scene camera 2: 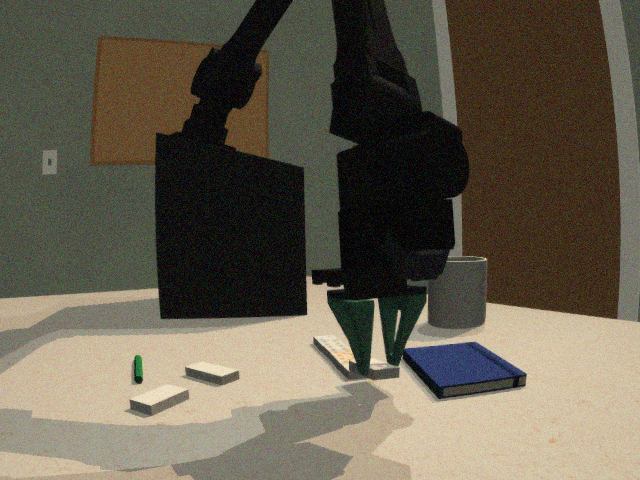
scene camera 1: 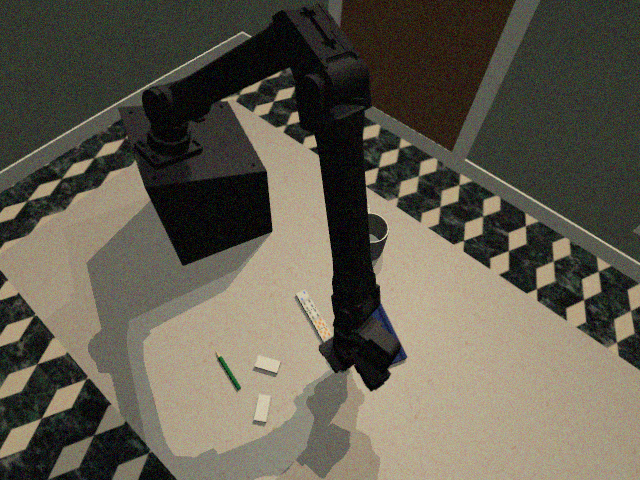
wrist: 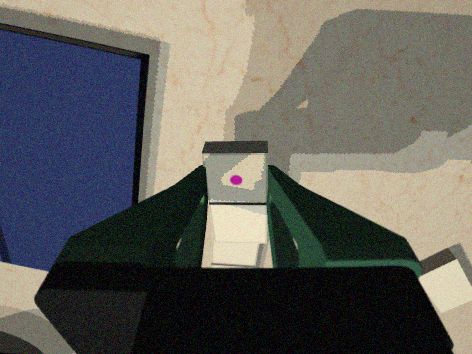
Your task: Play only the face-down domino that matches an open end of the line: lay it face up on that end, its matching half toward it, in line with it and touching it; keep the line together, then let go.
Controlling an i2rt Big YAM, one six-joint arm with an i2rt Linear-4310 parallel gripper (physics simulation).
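Places are measured from the arm's base along level axes (x ahead, y left, z up), in millimetres.
Where they show: gripper, fingertip midpoint: (scene camera 2: 378,372) (wrist: 237,176); arm's base at its link origin: (scene camera 2: 199,149) (scene camera 1: 169,149).
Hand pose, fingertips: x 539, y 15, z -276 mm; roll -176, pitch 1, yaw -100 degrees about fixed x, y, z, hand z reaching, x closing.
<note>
Each offset is from my fingertips to the centre of the thing. "spot": to the spot under its first point.
My gripper (scene camera 2: 378,367) (wrist: 237,176) is shut on a white domino {dz +1, dx -10, dy +1 mm} (scene camera 2: 383,370) (wrist: 220,192), held level and face up low over the table. In the wrist view one half has a single magenta pip; the other half, toward the line, looks blank. The domino line {spot: dz -9, dx -138, dy +30 mm} (scene camera 1: 311,313) (scene camera 2: 332,348) has small coloured pips, orange near my gripper. A white end piece of the line {spot: dz -9, dx -58, dy +12 mm} (wrist: 235,253) shows just beyond the held domino; I cannot tell whether they touch. Two face-down dominoes {dz -14, dx -120, dy -126 mm} (scene camera 1: 267,365) {dz -14, dx -57, dy -196 mm} (scene camera 1: 262,409) (scene camera 2: 211,372) (scene camera 2: 159,399) lie apart from the line; part of one (wrist: 445,286) shows in the wrist view.
A blue notebook {dz -13, dx +9, dy +100 mm} (scene camera 1: 390,335) (scene camera 2: 465,366) (wrist: 70,140) lies close beside the gripper and the line. A grey mug {dz +30, dx -189, dy +282 mm} (scene camera 1: 378,240) (scene camera 2: 456,294) stands behind it. A green pencil {dz -15, dx -176, dy -199 mm} (scene camera 1: 227,372) (scene camera 2: 138,368) lies near the face-down dominoes. The arm's shadow falls across the table.
</note>
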